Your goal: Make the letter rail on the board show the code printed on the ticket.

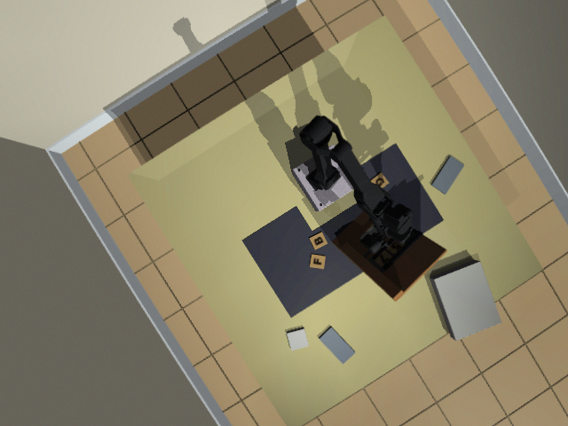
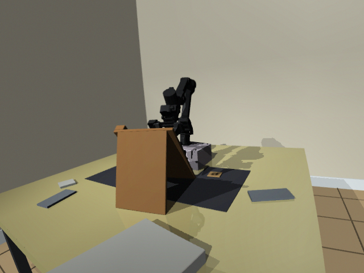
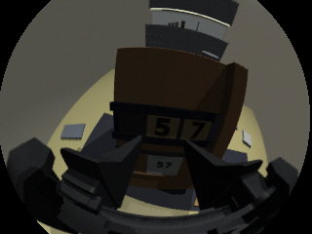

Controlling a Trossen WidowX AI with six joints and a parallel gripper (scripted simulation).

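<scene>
The white ticket is 2 cm behind my gripper tip, 2 cm to the right of it and 11 cm below it. The rest, counted from my gripper tip: dark mat (13 cm behind, 7 cm to the right, 20 cm below); small white block (15 cm ahead, 52 cm to the right, 20 cm below); large grey box (45 cm ahead, 14 cm to the left, 18 cm below).
</scene>
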